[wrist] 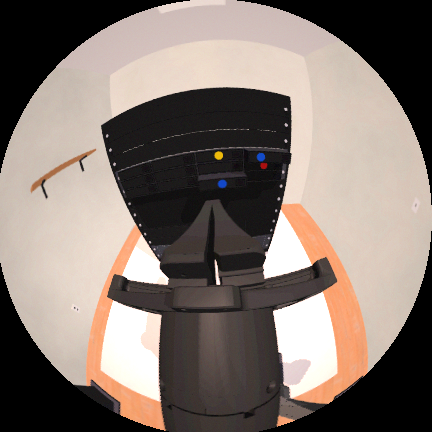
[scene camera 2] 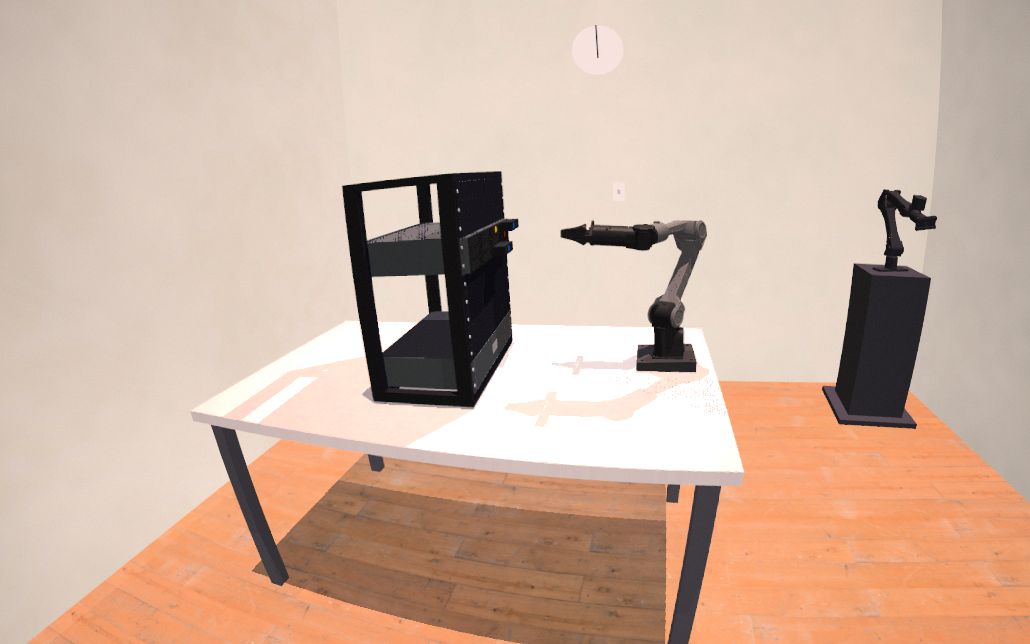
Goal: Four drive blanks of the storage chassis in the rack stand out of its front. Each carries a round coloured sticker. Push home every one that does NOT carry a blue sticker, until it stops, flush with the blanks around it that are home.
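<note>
The storage chassis [scene camera 2: 477, 252] [wrist: 136, 184] is in the black rack [scene camera 2: 456, 318] [wrist: 200, 107]. A blue-stickered blank [scene camera 2: 511, 224] [wrist: 272, 156] stands out at the upper right of the wrist view. Another blue-stickered blank [scene camera 2: 502, 248] [wrist: 210, 183] stands out lower, in the middle column. The yellow-stickered blank [scene camera 2: 496, 229] [wrist: 218, 155] looks flush with its neighbours. The red-stickered blank [scene camera 2: 504, 234] [wrist: 263, 166], below the upper blue one and partly hidden by it, also looks flush; a small step cannot be ruled out. My gripper [scene camera 2: 562, 233] [wrist: 213, 208] is shut and empty, a little way off the chassis front.
The rack stands on the white table [scene camera 2: 577, 448]. A second, lower unit [scene camera 2: 417, 369] sits at the rack's bottom. Another arm [scene camera 2: 894, 227] stands on a dark pedestal [scene camera 2: 884, 341] beyond the table. A wooden wall shelf [wrist: 62, 170] is at the left in the wrist view.
</note>
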